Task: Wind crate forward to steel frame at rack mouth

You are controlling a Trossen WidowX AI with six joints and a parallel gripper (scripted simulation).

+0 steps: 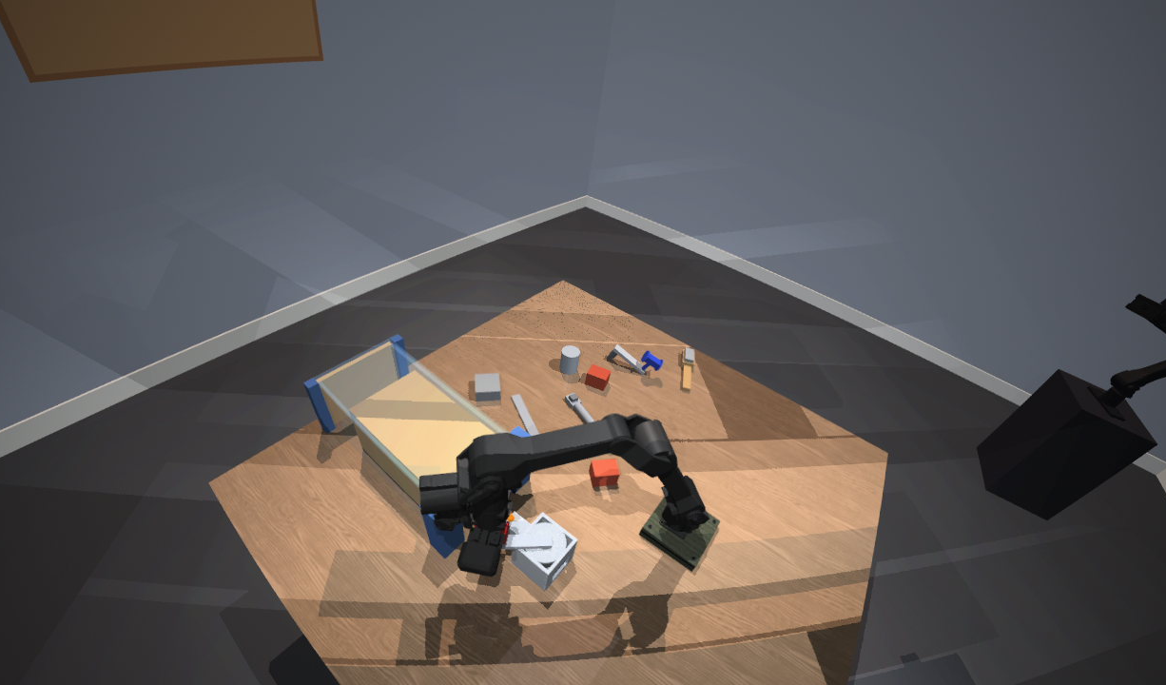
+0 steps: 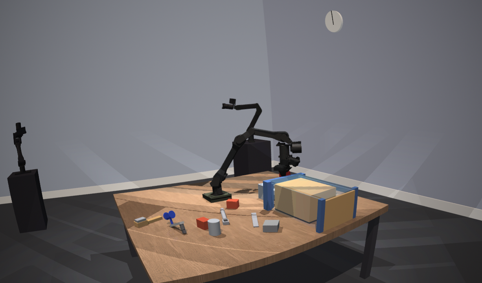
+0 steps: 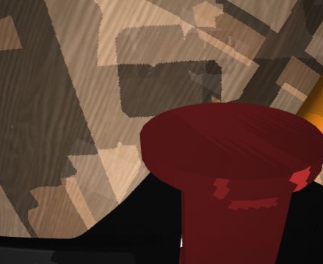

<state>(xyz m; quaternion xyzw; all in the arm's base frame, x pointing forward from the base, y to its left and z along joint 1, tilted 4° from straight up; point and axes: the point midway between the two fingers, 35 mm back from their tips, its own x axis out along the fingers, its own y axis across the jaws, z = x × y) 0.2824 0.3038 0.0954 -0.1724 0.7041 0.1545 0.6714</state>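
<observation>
Now: gripper tip 3 cm past the winch handle, 2 cm to the left of it and 1 cm above it. The rest, counted from my gripper tip: red knob (2 cm above); grey winch (9 cm behind, 8 cm below, 7 cm to the right); blue frame (8 cm to the right, 8 cm ahead, 1 cm below).
</observation>
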